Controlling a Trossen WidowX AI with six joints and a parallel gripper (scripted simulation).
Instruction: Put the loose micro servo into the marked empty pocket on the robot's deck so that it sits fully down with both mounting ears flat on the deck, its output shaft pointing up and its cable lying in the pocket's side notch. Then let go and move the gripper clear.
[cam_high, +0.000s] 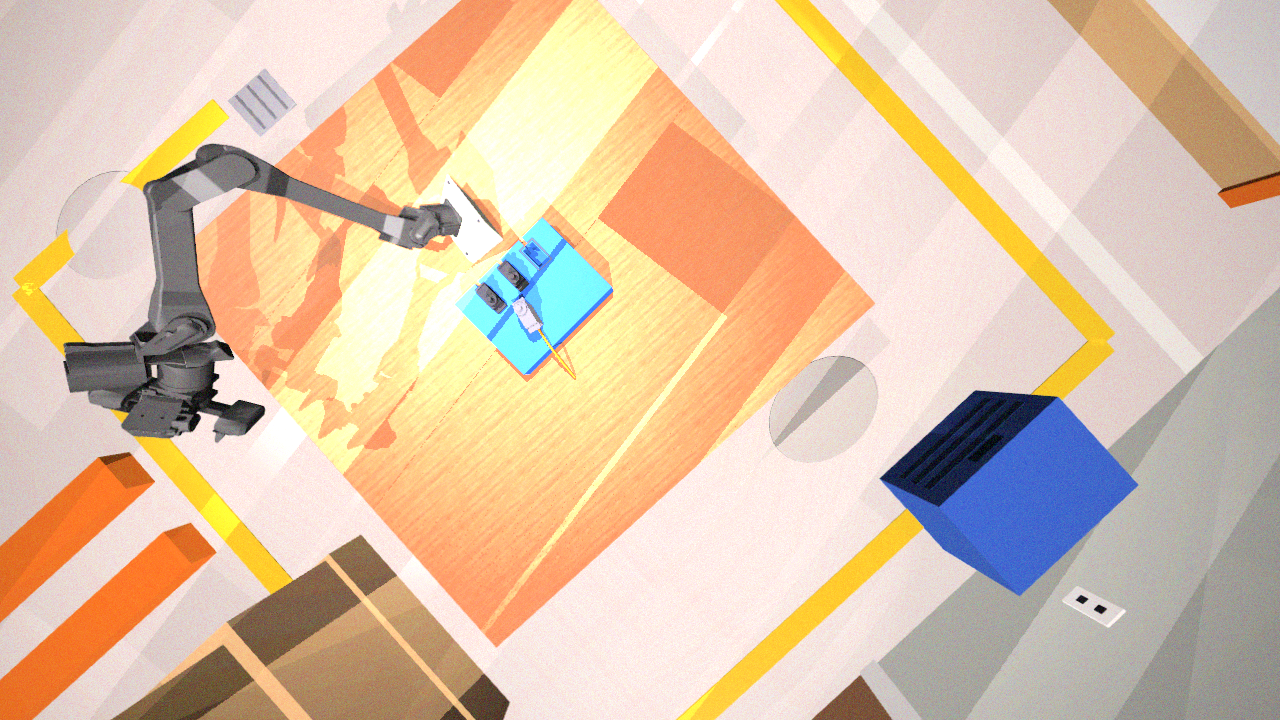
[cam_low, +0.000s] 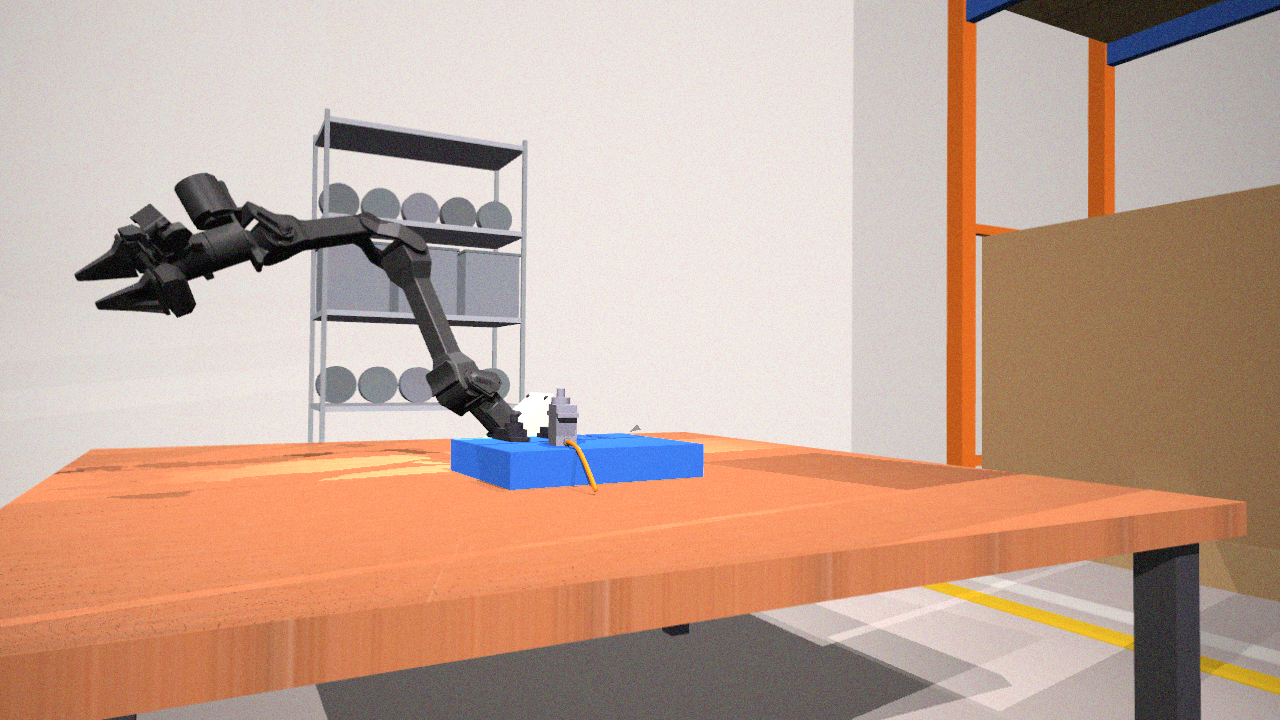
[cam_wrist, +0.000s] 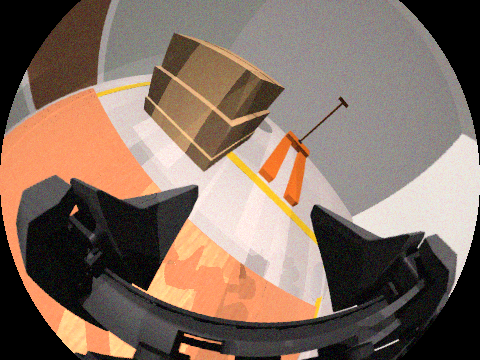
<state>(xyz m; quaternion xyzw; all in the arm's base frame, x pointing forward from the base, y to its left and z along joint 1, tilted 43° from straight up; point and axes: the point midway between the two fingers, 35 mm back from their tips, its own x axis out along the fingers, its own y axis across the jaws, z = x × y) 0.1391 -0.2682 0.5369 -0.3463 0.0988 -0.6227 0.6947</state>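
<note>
The blue deck is 64 cm to the left of my gripper tip, 23 cm below it and 16 cm ahead of it.
</note>
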